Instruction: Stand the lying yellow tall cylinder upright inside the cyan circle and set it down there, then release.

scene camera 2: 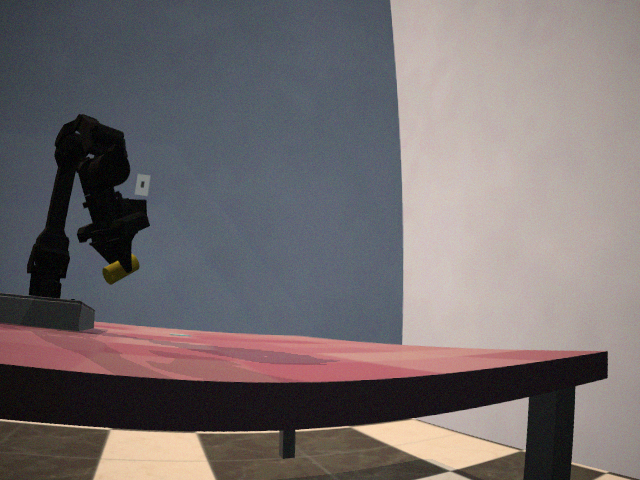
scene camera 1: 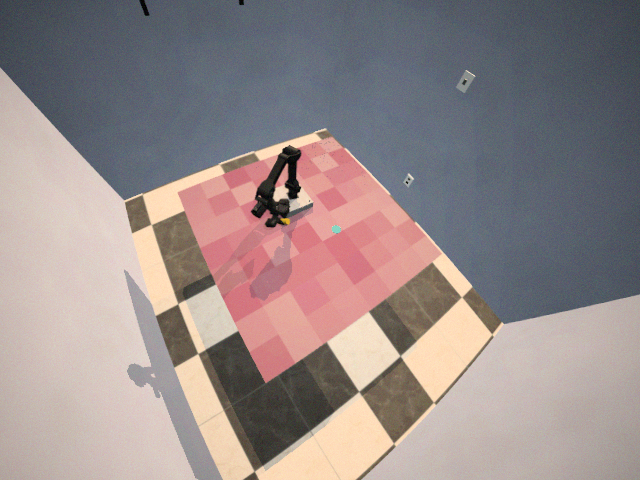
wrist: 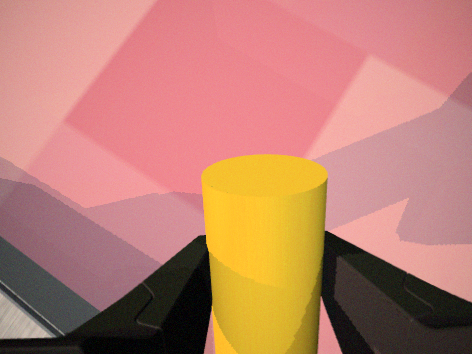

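The yellow tall cylinder is held in the air above the table, tilted nearer to lying than upright in the scene camera 2 view. My gripper is shut on it, with one finger on each side in the wrist view. The cyan circle lies flat on the table, to the right of the gripper in the scene camera 1 view. The circle does not show in the wrist view. The cylinder's lower part is cut off by the wrist view's bottom edge.
The pink patchwork table top lies under the arm. The arm's base plate stands on the table, close to the held cylinder, and its edge shows at the lower left of the wrist view. Shadows of the arm fall across the table.
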